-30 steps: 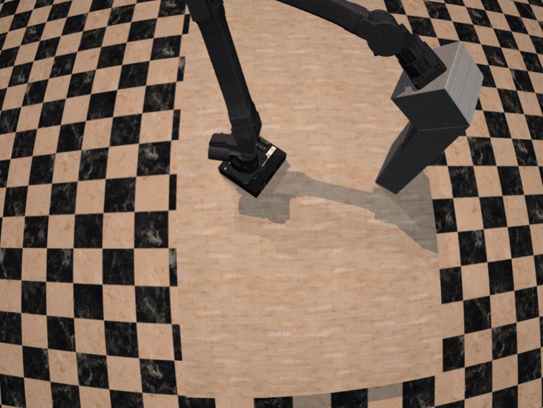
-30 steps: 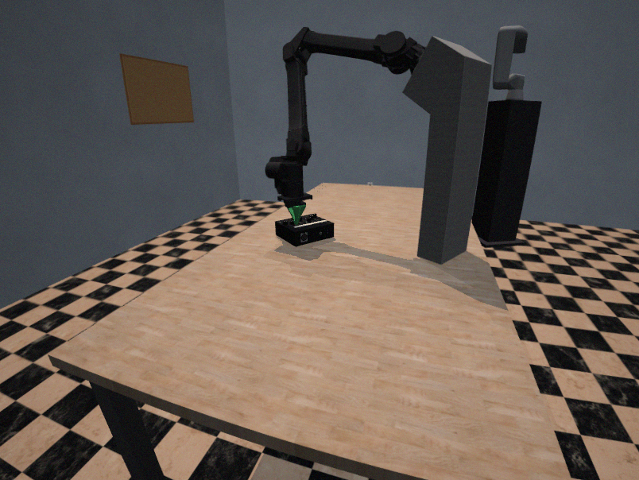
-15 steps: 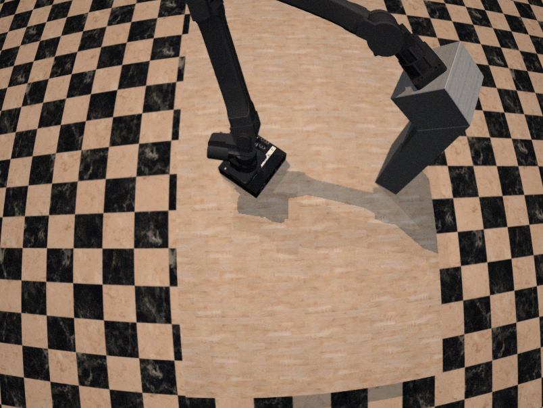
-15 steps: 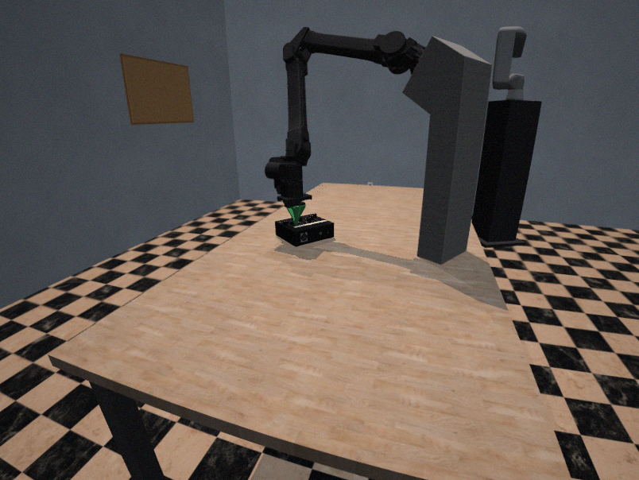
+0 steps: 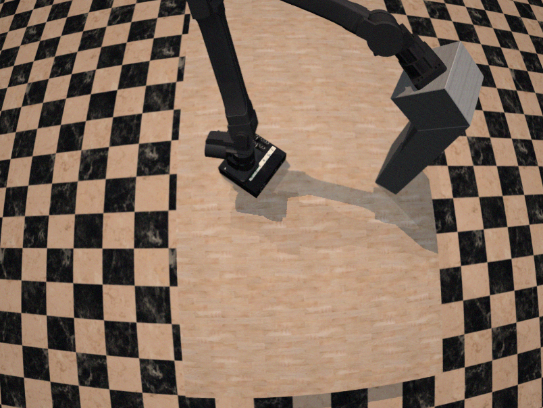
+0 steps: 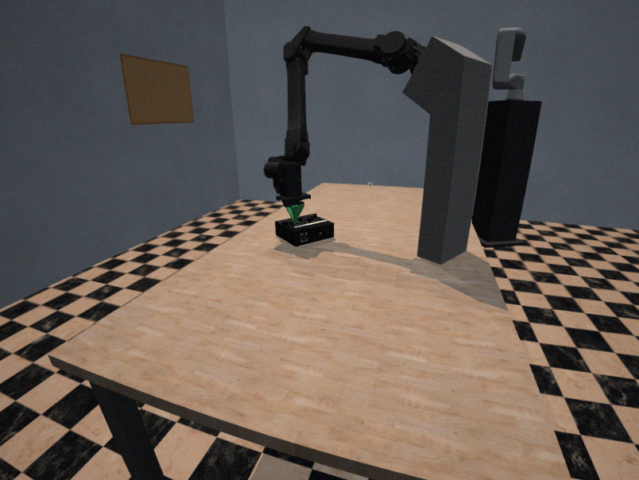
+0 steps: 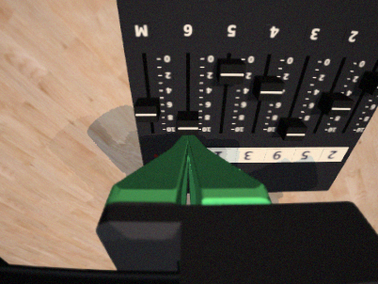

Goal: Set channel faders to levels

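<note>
My hand is 1 cm short of the channel 6 fader cap and 1 cm to the left of it. Round my hand: master fader cap (3 cm ahead, 1 cm to the right); channel 4 fader cap (2 cm behind, 5 cm to the right); channel 5 fader cap (5 cm to the right).
</note>
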